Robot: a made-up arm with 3 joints. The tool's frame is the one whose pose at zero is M. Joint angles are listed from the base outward.
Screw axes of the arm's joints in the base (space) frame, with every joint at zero. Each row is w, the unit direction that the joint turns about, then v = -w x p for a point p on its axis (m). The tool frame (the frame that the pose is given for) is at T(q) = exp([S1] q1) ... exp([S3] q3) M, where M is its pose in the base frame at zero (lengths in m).
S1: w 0 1 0 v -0.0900 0.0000 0.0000
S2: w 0 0 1 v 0.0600 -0.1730 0.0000
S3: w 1 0 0 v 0.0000 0.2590 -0.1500
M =
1 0 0 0.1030
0 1 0 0.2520
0 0 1 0.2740
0 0 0 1
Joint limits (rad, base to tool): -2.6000..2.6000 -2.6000..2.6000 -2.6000..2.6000
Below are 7 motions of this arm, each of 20 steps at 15 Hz.
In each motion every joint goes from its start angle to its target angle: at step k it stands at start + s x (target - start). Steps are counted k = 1, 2, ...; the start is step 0. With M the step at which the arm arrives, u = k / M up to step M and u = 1 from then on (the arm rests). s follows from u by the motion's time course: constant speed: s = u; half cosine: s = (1 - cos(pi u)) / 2; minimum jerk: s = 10 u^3 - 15 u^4 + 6 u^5.
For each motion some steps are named. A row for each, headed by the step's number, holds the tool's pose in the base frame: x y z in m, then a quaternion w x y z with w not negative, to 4 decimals.
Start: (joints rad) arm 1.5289 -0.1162 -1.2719
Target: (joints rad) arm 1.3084 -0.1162 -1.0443
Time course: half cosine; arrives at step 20
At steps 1, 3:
1: 0.0811 0.2017 -0.0257 0.5565 -0.4602 0.5807 0.3760
3: 0.0828 0.2027 -0.0249 0.5622 -0.4591 0.5797 0.3703

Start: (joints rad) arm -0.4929 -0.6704 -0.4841
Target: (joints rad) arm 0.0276 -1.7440 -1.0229
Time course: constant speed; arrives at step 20
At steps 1, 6, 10, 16, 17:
1: 0.1584 0.2459 0.3179 0.9010 -0.1507 -0.1222 -0.3881
6: 0.2303 0.2173 0.2973 0.8475 -0.1994 0.0092 -0.4919
10: 0.2776 0.1875 0.2690 0.7846 -0.2396 0.1186 -0.5594
16: 0.3256 0.1367 0.2125 0.6586 -0.2948 0.2808 -0.6328
17: 0.3307 0.1280 0.2022 0.6342 -0.3028 0.3069 -0.6418

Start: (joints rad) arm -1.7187 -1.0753 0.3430
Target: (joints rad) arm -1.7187 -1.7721 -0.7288
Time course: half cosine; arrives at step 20
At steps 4, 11, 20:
4: -0.2517 0.2008 0.3685 0.4963 0.4723 -0.6750 -0.2738
11: -0.2066 0.1475 0.4211 0.5483 0.4388 -0.4938 -0.5128
20: -0.1640 0.0934 0.4291 0.5949 0.4010 -0.2674 -0.6433

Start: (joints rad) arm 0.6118 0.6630 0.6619
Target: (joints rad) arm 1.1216 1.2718 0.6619
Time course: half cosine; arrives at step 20
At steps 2, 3, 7, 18, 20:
2: 0.1564 0.1417 0.2774 0.8156 0.3882 0.3767 0.2051
3: 0.1581 0.1388 0.2759 0.8091 0.3914 0.3847 0.2102
7: 0.1712 0.1173 0.2634 0.7573 0.4164 0.4392 0.2454
18: 0.2171 0.0432 0.2002 0.5498 0.5162 0.5652 0.3343
20: 0.2186 0.0406 0.1973 0.5417 0.5201 0.5681 0.3366

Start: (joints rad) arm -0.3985 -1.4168 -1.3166
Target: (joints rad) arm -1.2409 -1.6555 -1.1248
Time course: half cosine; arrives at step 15
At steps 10, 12, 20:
10: 0.0944 0.1264 0.4043 0.7013 -0.0424 0.0582 -0.7093
12: 0.0533 0.1208 0.4191 0.6978 0.0261 0.0139 -0.7156
20: 0.0266 0.1173 0.4254 0.6940 0.0687 -0.0133 -0.7166

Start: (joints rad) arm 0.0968 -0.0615 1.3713
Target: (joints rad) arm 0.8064 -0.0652 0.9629
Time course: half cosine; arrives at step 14
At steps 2, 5, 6, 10, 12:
2: 0.1440 0.1617 0.3451 0.7796 0.6221 0.0322 -0.0652
5: 0.1844 0.1715 0.3165 0.8027 0.5769 0.1018 -0.1121
6: 0.2008 0.1759 0.3012 0.8105 0.5549 0.1345 -0.1309
10: 0.2520 0.1930 0.2274 0.8241 0.4595 0.2712 -0.1903
12: 0.2630 0.1983 0.2000 0.8222 0.4263 0.3172 -0.2040

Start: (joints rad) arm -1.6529 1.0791 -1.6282
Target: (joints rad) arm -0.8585 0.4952 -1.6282
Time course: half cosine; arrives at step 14
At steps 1, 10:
1: -0.0699 0.0460 0.1375 0.1302 -0.6825 -0.6851 -0.2190
10: -0.0246 0.1017 0.1753 0.4692 -0.7066 -0.5062 -0.1561

